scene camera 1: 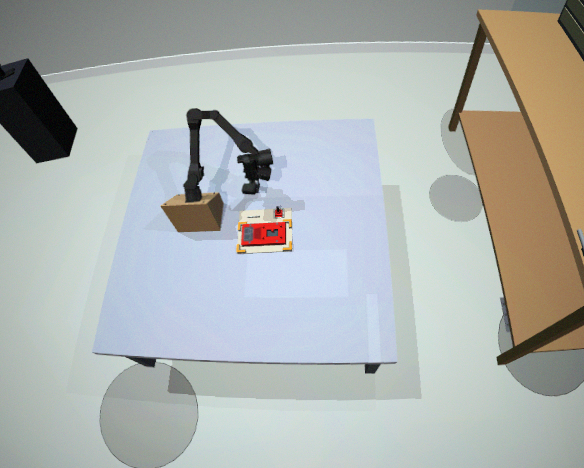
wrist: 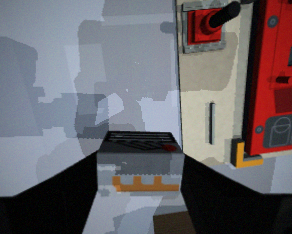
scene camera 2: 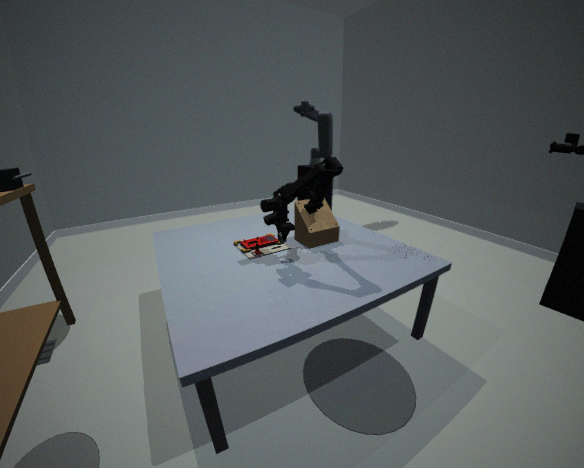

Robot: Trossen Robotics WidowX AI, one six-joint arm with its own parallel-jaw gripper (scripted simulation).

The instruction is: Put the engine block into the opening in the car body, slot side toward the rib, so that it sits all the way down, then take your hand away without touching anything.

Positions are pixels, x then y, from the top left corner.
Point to an engine block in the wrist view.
129, 163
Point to a cream base plate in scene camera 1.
At 263, 215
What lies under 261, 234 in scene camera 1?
A red car body.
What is my gripper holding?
An engine block.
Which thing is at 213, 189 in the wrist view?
My gripper.
